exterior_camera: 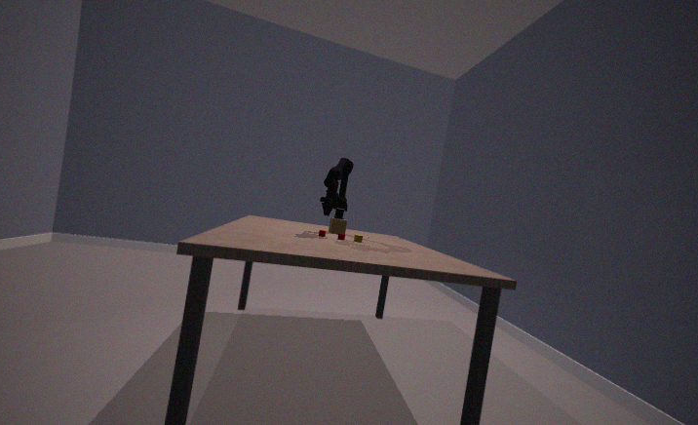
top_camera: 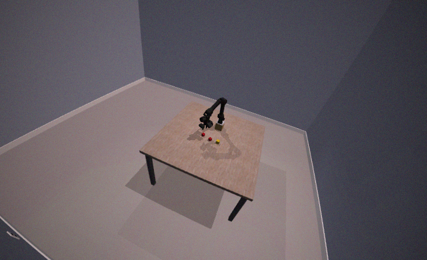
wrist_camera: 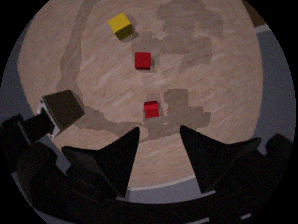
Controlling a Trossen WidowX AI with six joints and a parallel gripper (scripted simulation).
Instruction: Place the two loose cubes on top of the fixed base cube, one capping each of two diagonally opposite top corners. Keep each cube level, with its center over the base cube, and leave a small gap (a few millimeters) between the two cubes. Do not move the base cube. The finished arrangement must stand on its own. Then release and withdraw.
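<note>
Now: gripper tip 5 cm short of the yellow cube, 20 cm to the right of it and 10 cm above it. Round my gripper tip: red cube: 4 cm ahead, 10 cm to the left, 11 cm below.
</note>
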